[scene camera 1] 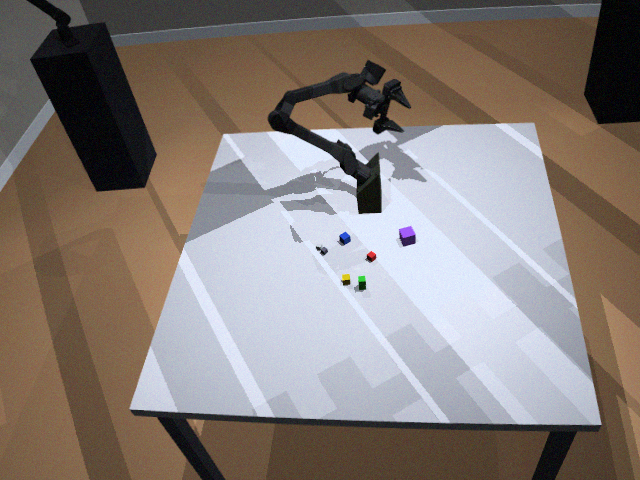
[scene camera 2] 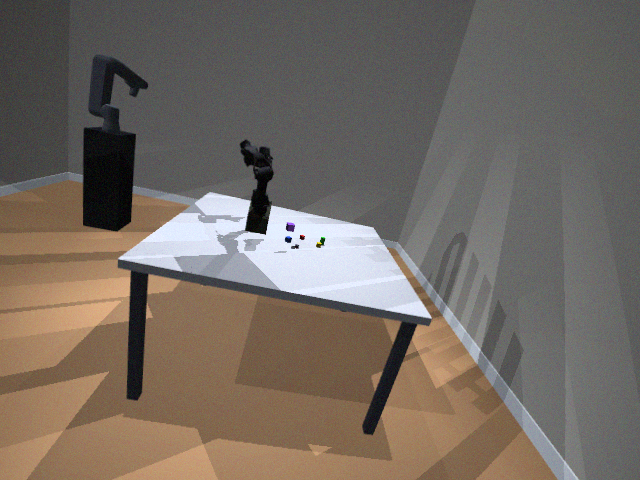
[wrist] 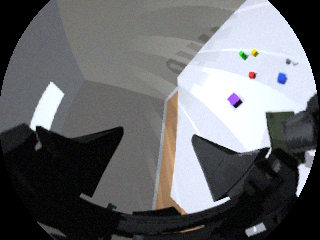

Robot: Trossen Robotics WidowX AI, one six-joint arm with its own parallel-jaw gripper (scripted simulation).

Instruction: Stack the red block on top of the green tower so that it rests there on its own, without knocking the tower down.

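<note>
Scene camera 1 shows me my gripper (scene camera 1: 406,120), which is open and holds nothing. In the wrist view, too, I see my gripper (wrist: 158,134).
</note>
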